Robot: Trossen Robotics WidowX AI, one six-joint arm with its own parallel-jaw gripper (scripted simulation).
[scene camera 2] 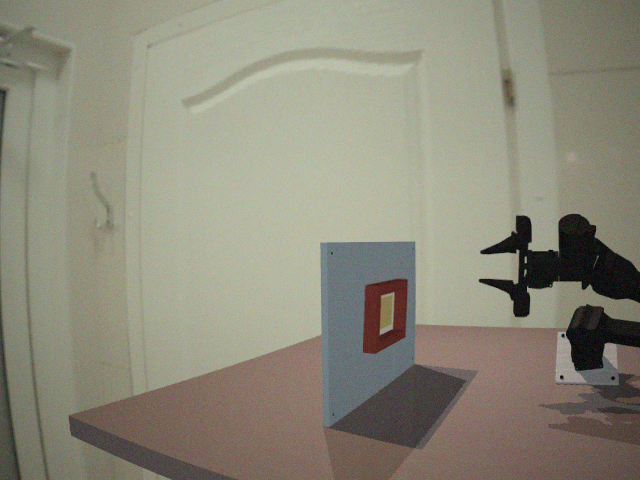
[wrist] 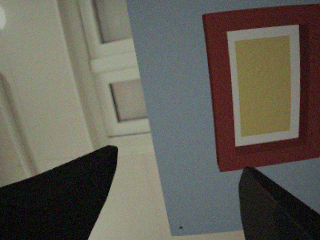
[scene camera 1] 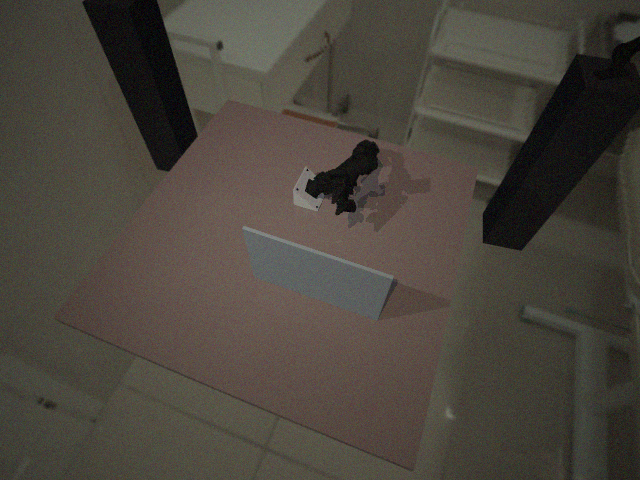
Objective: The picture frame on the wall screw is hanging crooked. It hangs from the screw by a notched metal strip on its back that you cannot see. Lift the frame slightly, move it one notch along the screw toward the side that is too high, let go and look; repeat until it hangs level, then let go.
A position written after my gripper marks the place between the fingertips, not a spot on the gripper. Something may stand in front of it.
In view: my gripper [scene camera 2: 479, 266], a red picture frame [scene camera 2: 385, 309] and a wall panel [wrist: 171, 53].
The red picture frame is seen too in the wrist view [wrist: 256, 63]. My gripper shows as well in the wrist view [wrist: 179, 166] and in scene camera 1 [scene camera 1: 334, 209]. Scene camera 1 misses the red picture frame, which is hidden by the wall panel.
